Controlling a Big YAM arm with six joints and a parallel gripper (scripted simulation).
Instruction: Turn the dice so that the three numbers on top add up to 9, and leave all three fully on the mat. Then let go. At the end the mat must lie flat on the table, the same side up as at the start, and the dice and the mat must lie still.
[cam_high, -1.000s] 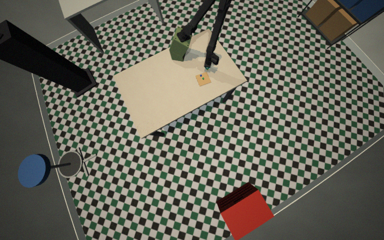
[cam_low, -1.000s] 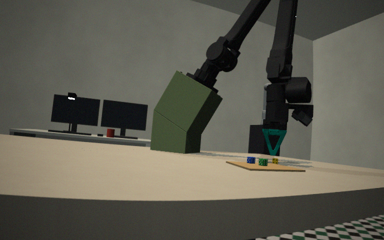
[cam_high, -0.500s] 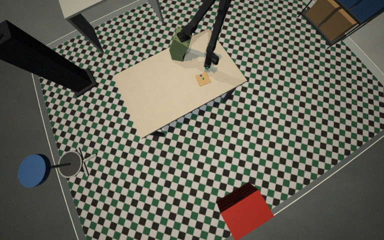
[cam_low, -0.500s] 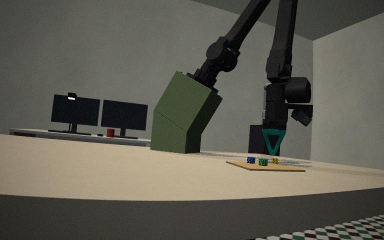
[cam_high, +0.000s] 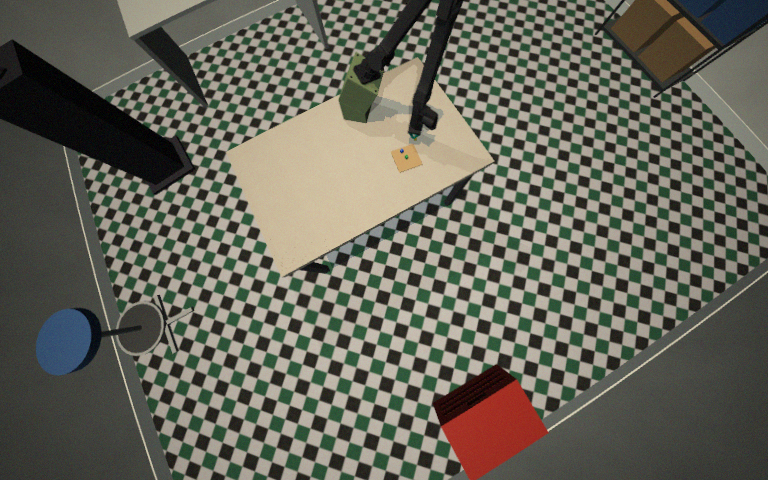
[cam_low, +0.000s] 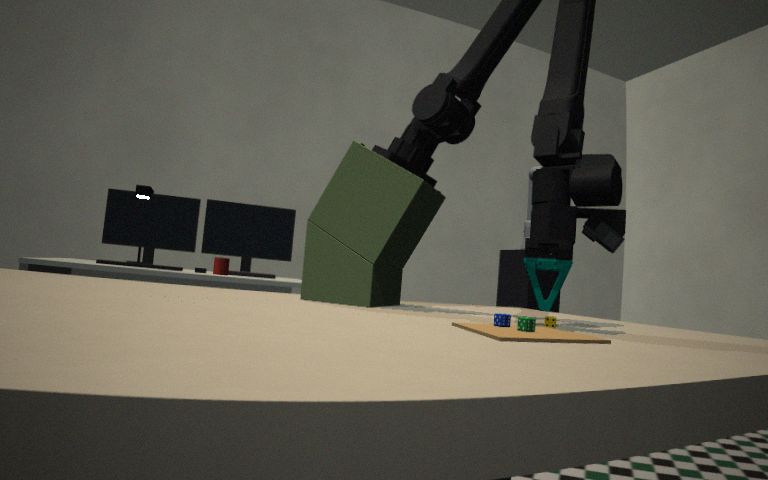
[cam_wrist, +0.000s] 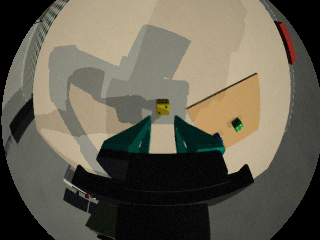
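Now: hand 1 cm short of the yellow die, 1 cm to the right of it and 2 cm above it. Also, from my hand: blue die (3 cm ahead, 11 cm to the right, 2 cm below); then green die (8 cm ahead, 11 cm to the right, 2 cm below); then mat (8 cm ahead, 11 cm to the right, 3 cm below).
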